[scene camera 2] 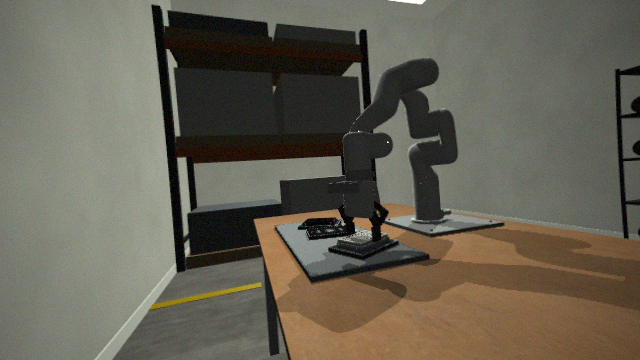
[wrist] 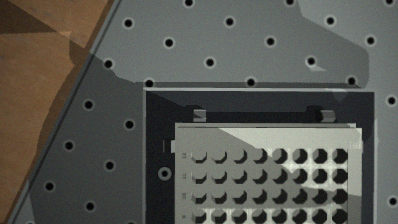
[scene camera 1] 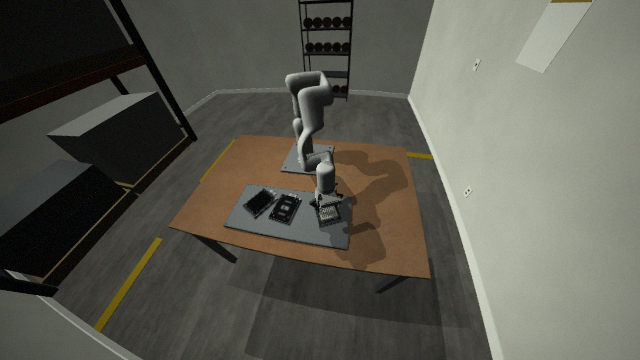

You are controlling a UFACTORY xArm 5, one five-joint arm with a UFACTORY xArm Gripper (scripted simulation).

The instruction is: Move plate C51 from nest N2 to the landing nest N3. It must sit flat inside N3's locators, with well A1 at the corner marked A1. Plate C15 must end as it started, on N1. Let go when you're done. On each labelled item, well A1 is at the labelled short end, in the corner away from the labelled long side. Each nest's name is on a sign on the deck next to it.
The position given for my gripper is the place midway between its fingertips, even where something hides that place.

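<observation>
I can see my gripper (scene camera 2: pixel 363 238), and I can also see a white well plate C51 (wrist: pixel 336 183).
</observation>
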